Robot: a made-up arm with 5 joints.
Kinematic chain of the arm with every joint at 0, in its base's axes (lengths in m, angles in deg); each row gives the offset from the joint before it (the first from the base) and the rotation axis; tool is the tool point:
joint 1: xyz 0 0 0.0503 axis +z
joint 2: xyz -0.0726 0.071 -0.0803 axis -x
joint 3: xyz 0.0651 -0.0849 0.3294 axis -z
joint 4: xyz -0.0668 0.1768 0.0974 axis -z
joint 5: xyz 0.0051 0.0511 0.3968 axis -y
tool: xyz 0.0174 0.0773 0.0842
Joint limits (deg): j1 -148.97..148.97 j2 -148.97..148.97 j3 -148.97..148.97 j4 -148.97..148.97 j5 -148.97..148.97
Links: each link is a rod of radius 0.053 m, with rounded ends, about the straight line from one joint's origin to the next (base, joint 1, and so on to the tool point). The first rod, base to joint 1, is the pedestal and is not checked.
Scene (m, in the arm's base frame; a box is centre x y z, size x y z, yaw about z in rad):
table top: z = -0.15
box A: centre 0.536 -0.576 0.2 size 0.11 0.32 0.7 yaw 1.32
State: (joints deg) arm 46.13 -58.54 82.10 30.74 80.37
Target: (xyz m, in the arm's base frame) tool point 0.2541 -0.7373 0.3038
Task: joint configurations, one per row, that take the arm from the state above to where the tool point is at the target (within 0.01 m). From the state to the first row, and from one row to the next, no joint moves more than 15 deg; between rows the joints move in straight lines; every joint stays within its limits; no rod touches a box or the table.
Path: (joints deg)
1: 36.86 -48.21 67.55 40.24 70.49
2: 27.58 -37.88 53.00 49.74 60.60
3: 18.31 -27.56 38.44 59.23 50.72
4: 9.03 -17.23 23.89 68.73 40.83
5: 5.93 -30.44 37.46 59.28 50.09
6: 2.82 -43.66 51.04 49.82 59.35
7: -0.29 -56.88 64.61 40.37 68.61
8: -3.39 -70.09 78.18 30.91 77.86

